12 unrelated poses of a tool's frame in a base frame.
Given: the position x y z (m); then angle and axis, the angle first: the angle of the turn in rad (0 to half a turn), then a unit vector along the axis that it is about.
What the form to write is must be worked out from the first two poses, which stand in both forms.
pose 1, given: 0.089, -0.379, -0.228, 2.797, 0.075, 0.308, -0.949
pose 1, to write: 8.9, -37.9, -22.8, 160.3, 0.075, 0.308, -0.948
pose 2, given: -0.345, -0.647, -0.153, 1.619, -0.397, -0.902, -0.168
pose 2, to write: -34.5, -64.7, -15.3, 92.8, -0.397, -0.902, -0.168
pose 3, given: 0.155, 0.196, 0.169, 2.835, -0.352, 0.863, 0.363
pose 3, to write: 15.5, 19.6, 16.9, 162.4, -0.352, 0.863, 0.363
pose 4, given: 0.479, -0.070, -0.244, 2.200, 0.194, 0.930, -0.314
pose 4, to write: 47.9, -7.0, -24.4, 126.1, 0.194, 0.929, -0.314
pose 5, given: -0.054, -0.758, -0.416, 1.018, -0.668, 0.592, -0.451
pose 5, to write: -5.4, -75.8, -41.6, 58.3, -0.668, 0.592, -0.451
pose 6, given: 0.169, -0.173, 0.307, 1.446, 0.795, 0.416, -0.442
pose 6, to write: 16.9, -17.3, 30.7, 82.8, 0.795, 0.416, -0.442
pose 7, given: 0.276, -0.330, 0.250, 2.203, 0.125, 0.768, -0.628
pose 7, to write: 27.6, -33.0, 25.0, 126.2, 0.125, 0.768, -0.628
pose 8, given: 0.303, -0.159, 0.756, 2.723, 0.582, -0.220, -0.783
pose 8, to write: 30.3, -15.9, 75.6, 156.0, 0.582, -0.220, -0.783
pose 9, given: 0.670, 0.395, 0.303, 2.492, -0.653, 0.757, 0.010
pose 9, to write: 67.0, 39.5, 30.3, 142.8, -0.653, 0.757, 0.010
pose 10, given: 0.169, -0.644, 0.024, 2.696, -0.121, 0.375, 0.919
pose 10, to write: 16.9, -64.4, 2.4, 154.5, -0.121, 0.375, 0.919
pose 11, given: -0.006, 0.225, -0.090, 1.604, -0.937, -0.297, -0.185
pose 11, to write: -0.6, 22.5, -9.0, 91.9, -0.937, -0.297, -0.185
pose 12, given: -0.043, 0.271, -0.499, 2.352, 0.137, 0.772, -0.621
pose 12, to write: -4.3, 27.1, -49.9, 134.8, 0.137, 0.772, -0.621
